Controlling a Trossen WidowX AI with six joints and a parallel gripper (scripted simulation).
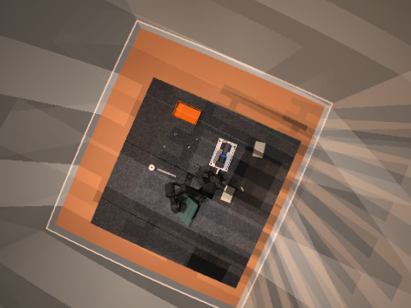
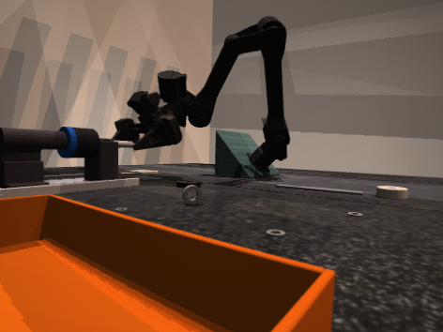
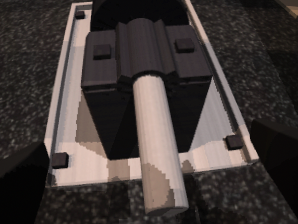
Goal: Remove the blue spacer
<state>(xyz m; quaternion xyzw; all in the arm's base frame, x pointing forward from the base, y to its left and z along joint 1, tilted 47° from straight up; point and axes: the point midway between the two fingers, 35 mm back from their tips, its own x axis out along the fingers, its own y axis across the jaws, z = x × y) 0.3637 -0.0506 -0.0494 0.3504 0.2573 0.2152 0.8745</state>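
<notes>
The grey shaft lies 6 cm ahead of my gripper tip, 1 cm to the left of it and 1 cm above it. Also, from my gripper tip: blue spacer (11 cm ahead, 2 cm to the left, 1 cm above); orange tray (44 cm to the left, 25 cm ahead, 6 cm below); white disc (44 cm to the left, 26 cm behind, 6 cm below).
</notes>
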